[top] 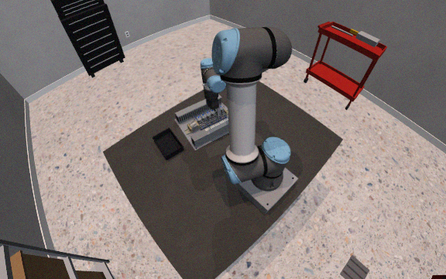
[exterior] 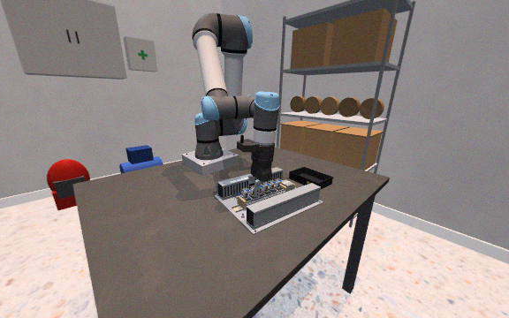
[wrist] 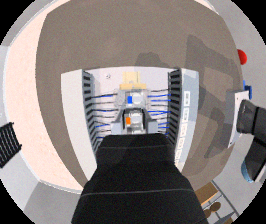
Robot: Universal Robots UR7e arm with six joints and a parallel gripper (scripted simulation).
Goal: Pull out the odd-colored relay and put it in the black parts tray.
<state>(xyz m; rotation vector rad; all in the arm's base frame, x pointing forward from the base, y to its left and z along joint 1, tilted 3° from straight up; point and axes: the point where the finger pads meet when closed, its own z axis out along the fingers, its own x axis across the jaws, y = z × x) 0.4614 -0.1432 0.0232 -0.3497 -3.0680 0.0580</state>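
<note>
Right now my hand is 1 cm above the relay. From my hand the other things lie so: black parts tray (33 cm to the left, 5 cm ahead, 4 cm below); then relay panel (7 cm to the left, 3 cm below, 1 cm ahead).
</note>
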